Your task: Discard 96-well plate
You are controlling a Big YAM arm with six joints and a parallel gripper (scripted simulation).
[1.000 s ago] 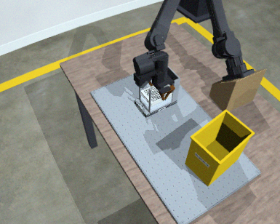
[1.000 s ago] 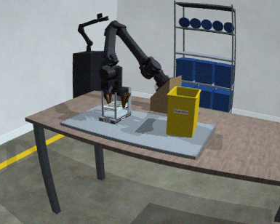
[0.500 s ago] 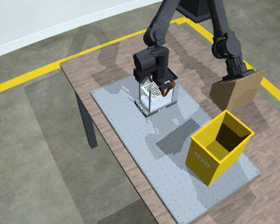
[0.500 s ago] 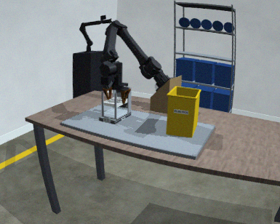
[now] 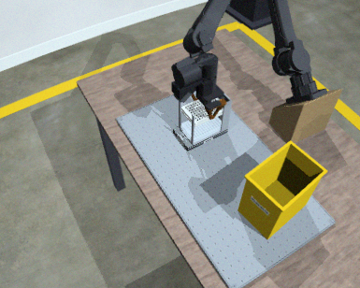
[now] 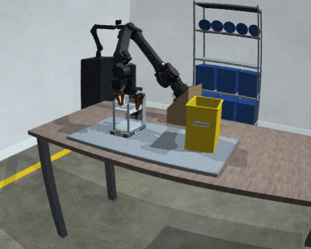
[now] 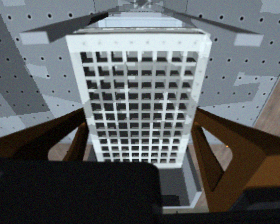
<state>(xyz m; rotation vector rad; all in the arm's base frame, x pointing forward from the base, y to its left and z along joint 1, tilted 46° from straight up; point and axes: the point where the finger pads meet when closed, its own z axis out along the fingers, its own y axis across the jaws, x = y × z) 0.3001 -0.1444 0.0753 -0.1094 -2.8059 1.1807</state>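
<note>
Right now the yellow plastics bin W1 is 350 mm to the left of my hand and 20 mm below it.
</note>
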